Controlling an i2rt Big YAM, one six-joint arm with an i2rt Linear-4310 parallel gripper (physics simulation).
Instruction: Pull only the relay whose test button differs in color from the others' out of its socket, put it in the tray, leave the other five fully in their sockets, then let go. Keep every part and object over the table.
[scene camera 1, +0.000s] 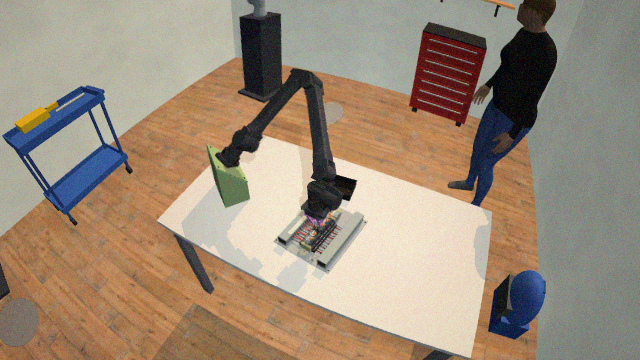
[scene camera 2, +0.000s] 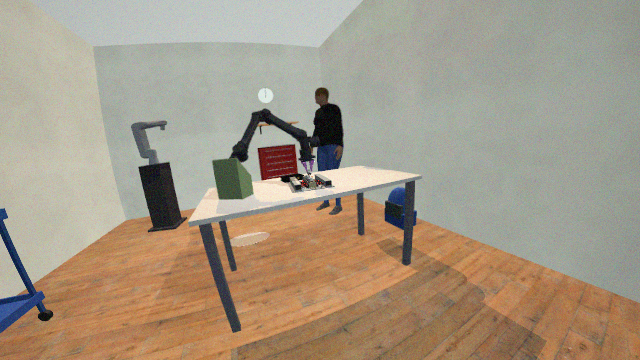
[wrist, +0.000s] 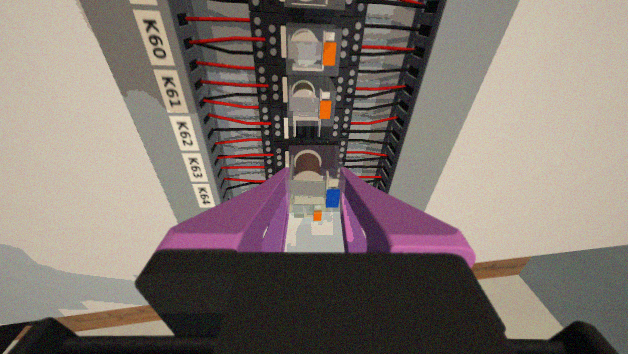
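Where they show: gripper, between the fingertips: (scene camera 1: 317, 224) (scene camera 2: 309, 171) (wrist: 314, 177); arm's base, origin of its link: (scene camera 1: 226, 160) (scene camera 2: 230, 168).
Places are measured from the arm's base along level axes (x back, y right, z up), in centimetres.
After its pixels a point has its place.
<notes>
The relay with the blue test button (wrist: 307, 187) @(x -48.8, y -2.2, z -6.1 cm) is held upright between the purple fingertips, above the socket row. My gripper (scene camera 1: 316, 219) @(x -49.4, y -1.2, z -8.2 cm) (scene camera 2: 308, 171) @(x -49.4, y -1.2, z -8.2 cm) (wrist: 314, 177) @(x -49.4, y -1.2, z -8.2 cm) is shut on it. A dark open socket (wrist: 306, 132) shows beside label K62. Two relays with orange buttons, one near K60 (wrist: 306, 48) @(x -48.8, y -7.2, z -10.9 cm) and one near K61 (wrist: 305, 103) @(x -48.8, y -4.4, z -10.9 cm), sit in their sockets. Another orange button (wrist: 317, 215) @(x -50.2, y 4.3, z -10.7 cm) shows low between the fingers, beyond the held relay. Part of one more relay shows at the top edge of the wrist view. The black tray (scene camera 1: 352, 188) @(x -46.1, y -34.8, z -17.4 cm) (scene camera 2: 286, 178) @(x -35.0, y -23.2, z -14.5 cm) stands behind the relay panel, partly hidden by the arm.
Grey wiring ducts (scene camera 1: 345, 240) @(x -60.9, y -4.8, z -13.6 cm) (wrist: 452, 95) @(x -59.0, y -4.6, z -13.4 cm) run along both sides of the relay row, with red and black wires between. The green arm mount (scene camera 1: 232, 182) @(x -9.2, y 5.6, z -3.8 cm) (scene camera 2: 232, 179) @(x -2.1, y 8.9, z -5.5 cm) stands at the left of the white table (scene camera 1: 410, 260) @(x -87.7, y -14.1, z -17.7 cm) (scene camera 2: 370, 175) @(x -97.6, y -9.7, z -17.7 cm). A person (scene camera 1: 522, 75) (scene camera 2: 328, 125) stands behind the table.
</notes>
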